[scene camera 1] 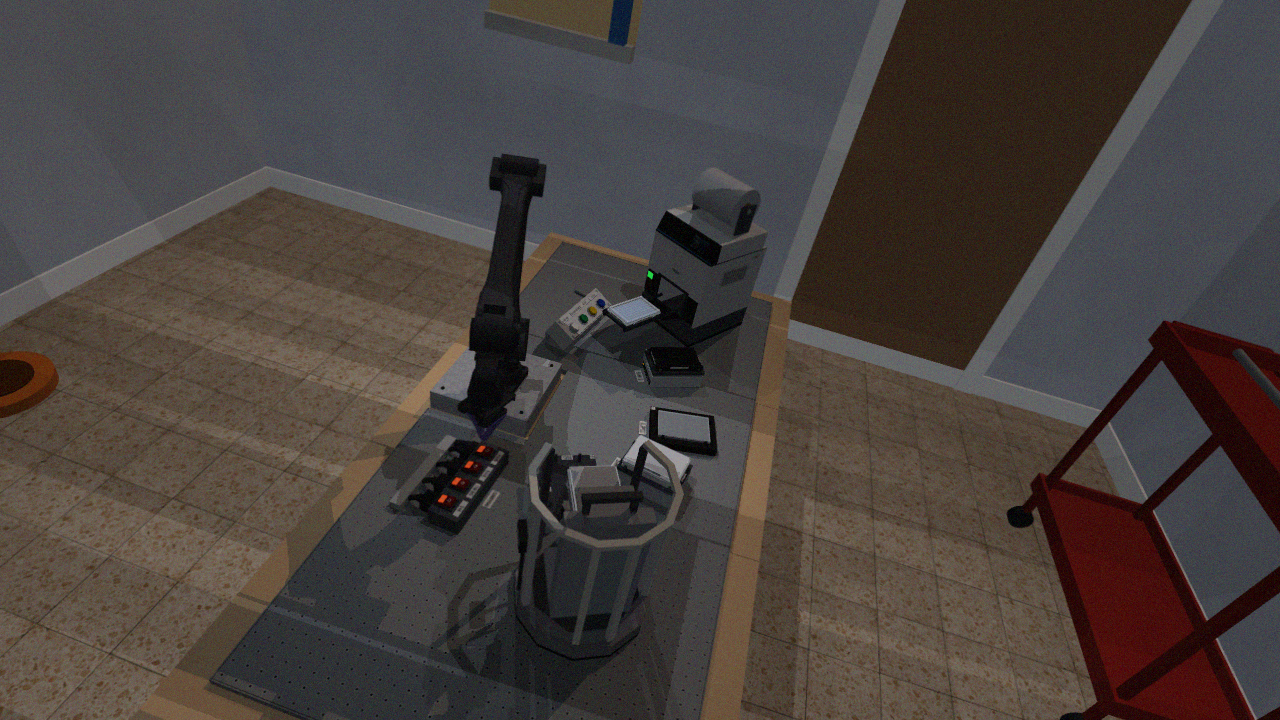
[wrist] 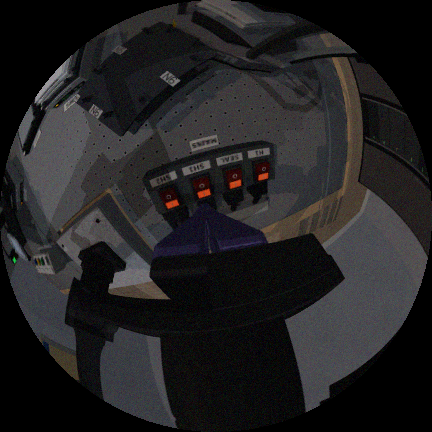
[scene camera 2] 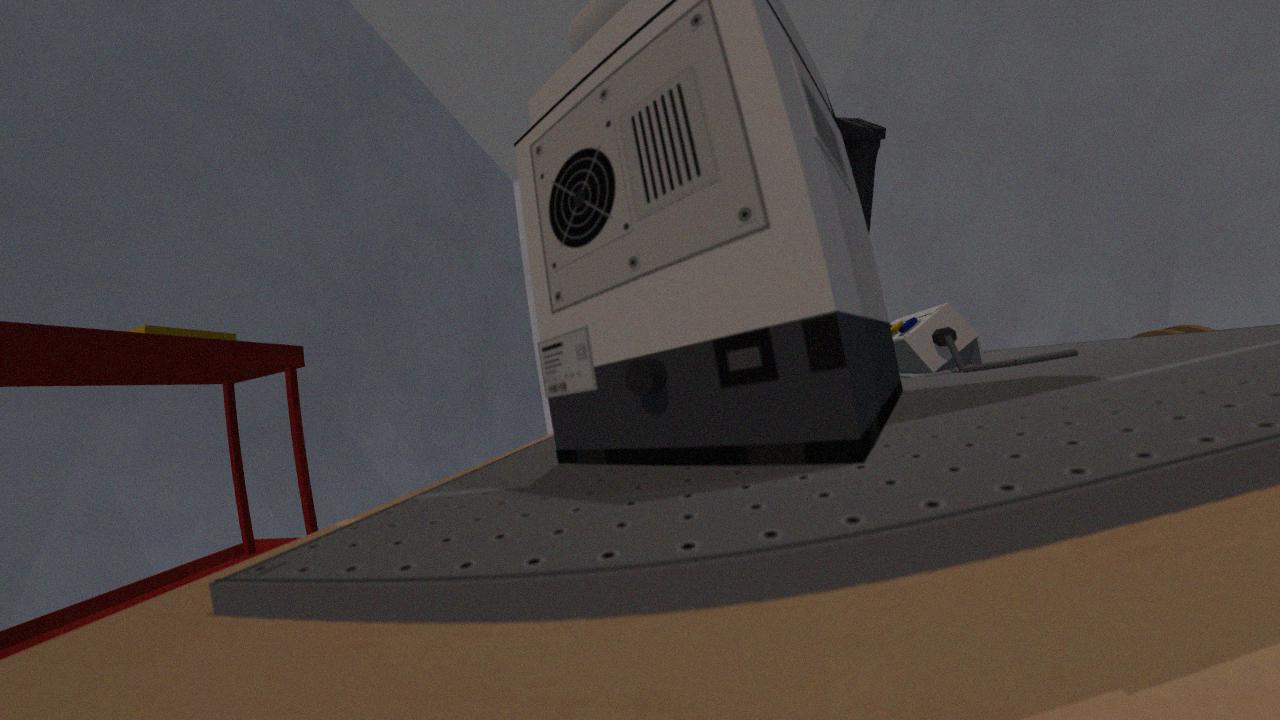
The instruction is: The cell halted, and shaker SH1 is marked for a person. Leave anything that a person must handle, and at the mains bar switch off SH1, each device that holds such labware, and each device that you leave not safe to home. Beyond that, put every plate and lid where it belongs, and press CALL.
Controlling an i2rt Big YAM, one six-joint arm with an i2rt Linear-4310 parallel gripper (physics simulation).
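Places are measured from the arm's base along level axes (x ahead, y left, z up), in centimetres.
Pixels of known places: gripper, fingertip midpoint: [scene camera 1: 483, 439] [wrist: 204, 209]; arm's base, link origin: [wrist: 100, 258].
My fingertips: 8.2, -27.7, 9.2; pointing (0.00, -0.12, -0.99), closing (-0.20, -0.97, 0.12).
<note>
Ahead of a thing's pixels: the offset from my fingertips to its top centre, as dx, dy, dz. "*": to the spot under its first point.
My gripper [scene camera 1: 486, 433] [wrist: 204, 209] is shut and empty, its purple tips pointing down beside the mains bar {-5.3, -3.0, -7.6} [scene camera 1: 444, 515] [wrist: 218, 176]. In the wrist view the tips are just below the SH1 switch {-1.8, -0.7, -7.6} [wrist: 202, 189]. The SH2 switch {-1.6, +4.3, -7.6} [wrist: 170, 199], SEAL switch {-2.1, -5.7, -7.6} [wrist: 234, 178] and H1 switch {-2.4, -10.7, -7.6} [wrist: 262, 171] also show. All these switches show orange. A button box {-0.4, +61.3, -4.5} [scene camera 1: 581, 317] [scene camera 2: 935, 338] [wrist: 44, 263] has coloured buttons. A black-topped device {+29.0, +54.0, -6.0} [scene camera 1: 673, 360], a black tray with a pale plate-like top {+36.8, +33.5, -9.9} [scene camera 1: 684, 428] and a white-topped unit {+33.6, +15.3, -4.7} [scene camera 1: 657, 461] stand along the bench's far side.
A barred round cage {* +39.6, -13.9, +19.4} [scene camera 1: 678, 490] stands on the bench near the mains bar. A tall white machine {+28.1, +85.3, +32.7} [scene camera 1: 707, 268] [scene camera 2: 662, 295] stands at the far end, near a flat pale panel {+14.0, +63.3, -1.3} [scene camera 1: 633, 311]. A red cart [scene camera 1: 1127, 582] [scene camera 2: 259, 355] stands beyond the bench. The arm's base plate [scene camera 1: 452, 385] is behind the bar.
</note>
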